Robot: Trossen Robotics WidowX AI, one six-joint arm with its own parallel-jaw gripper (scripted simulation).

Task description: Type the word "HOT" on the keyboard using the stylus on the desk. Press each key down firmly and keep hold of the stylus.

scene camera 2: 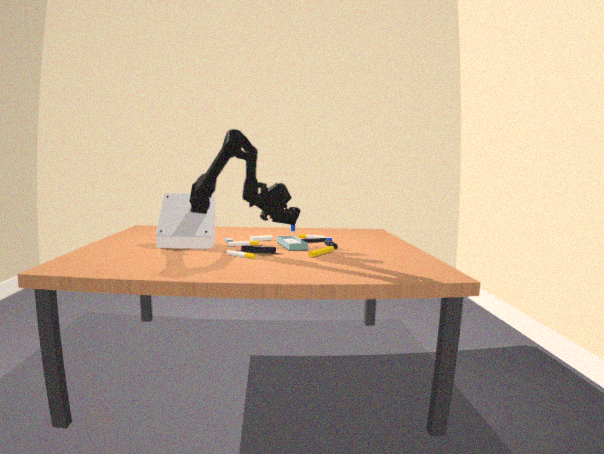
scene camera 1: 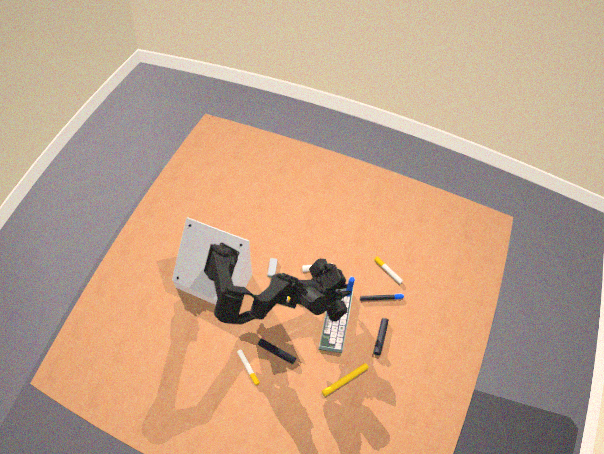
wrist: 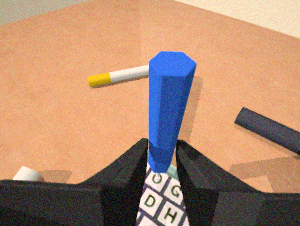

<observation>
I see my gripper and a blue stylus.
My gripper is seen too in the wrist view.
</observation>
